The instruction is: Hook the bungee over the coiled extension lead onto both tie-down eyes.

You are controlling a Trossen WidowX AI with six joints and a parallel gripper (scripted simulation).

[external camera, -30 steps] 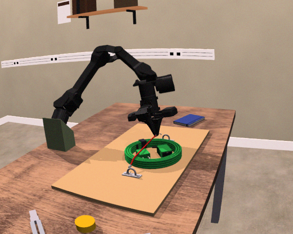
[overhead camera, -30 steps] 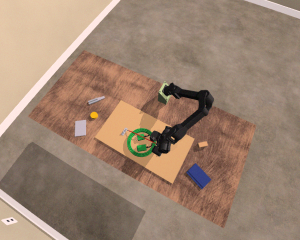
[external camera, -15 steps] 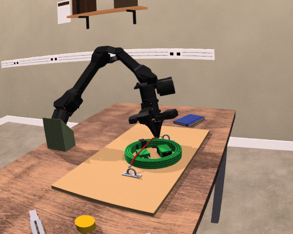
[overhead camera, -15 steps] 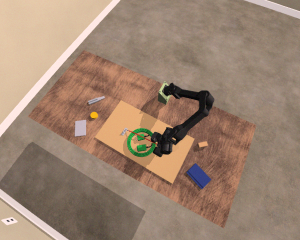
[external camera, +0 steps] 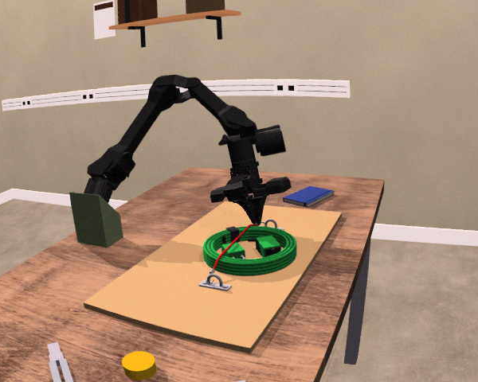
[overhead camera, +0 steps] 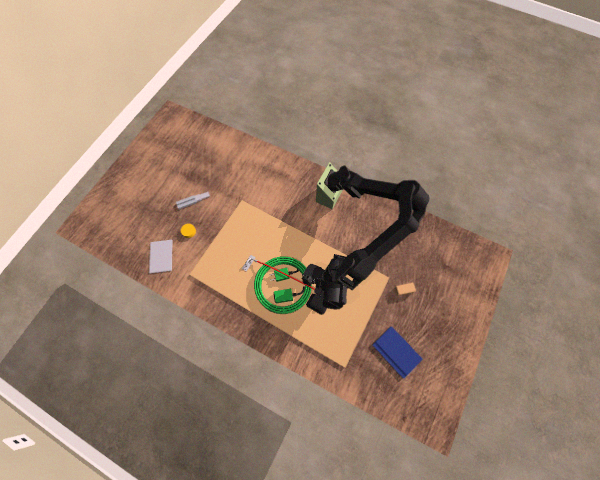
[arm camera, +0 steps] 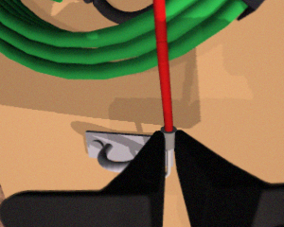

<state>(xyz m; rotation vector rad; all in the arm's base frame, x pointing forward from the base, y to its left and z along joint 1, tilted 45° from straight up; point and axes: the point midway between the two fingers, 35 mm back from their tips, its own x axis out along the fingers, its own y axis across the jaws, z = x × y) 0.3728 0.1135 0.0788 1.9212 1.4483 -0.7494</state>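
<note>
Right now the extension lead is 140 mm to the right of my hand, 30 mm below it and 30 mm ahead of it. From my hand the other things lie so: wooden block 250 mm to the left, 130 mm behind, 40 mm below; then yellow disc 550 mm to the right, 50 mm below; then grey plate 590 mm to the right, 130 mm ahead, 60 mm below.
</note>
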